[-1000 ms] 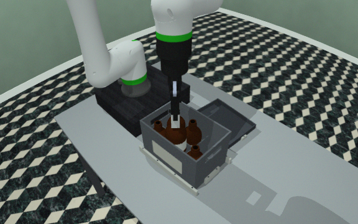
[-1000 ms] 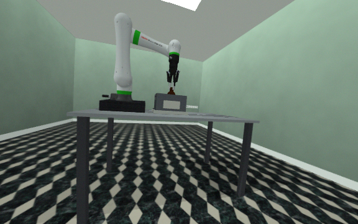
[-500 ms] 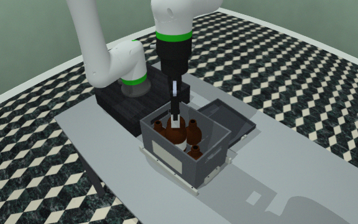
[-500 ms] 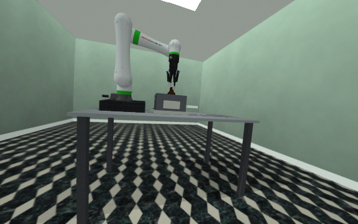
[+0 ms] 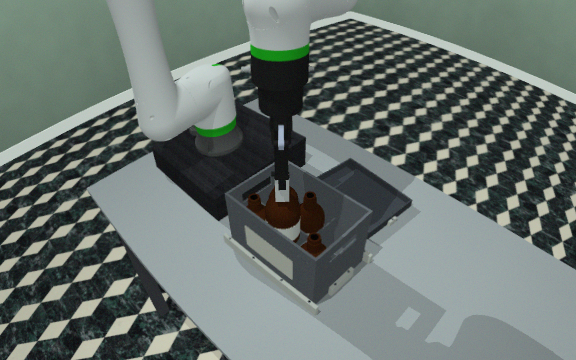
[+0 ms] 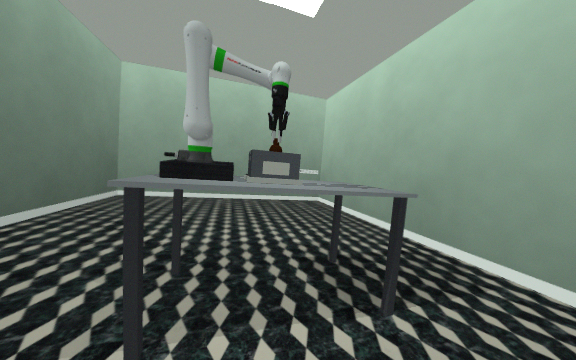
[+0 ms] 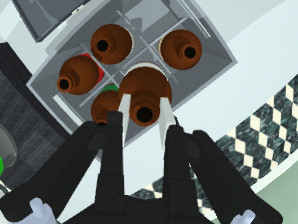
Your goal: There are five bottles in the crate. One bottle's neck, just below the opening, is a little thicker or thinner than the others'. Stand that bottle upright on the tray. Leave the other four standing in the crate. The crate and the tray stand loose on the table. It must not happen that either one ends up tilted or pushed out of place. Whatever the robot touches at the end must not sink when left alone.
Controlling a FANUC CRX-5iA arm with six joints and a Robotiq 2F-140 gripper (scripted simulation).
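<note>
The brown bottle lies 9 cm below my hand. The rest, counted from my hand: glass bottle: 10 cm behind, 7 cm to the left, 18 cm below; crate: 1 cm behind, 4 cm to the left, 18 cm below; dark grey tray: 6 cm behind, 30 cm to the left, 25 cm below.
</note>
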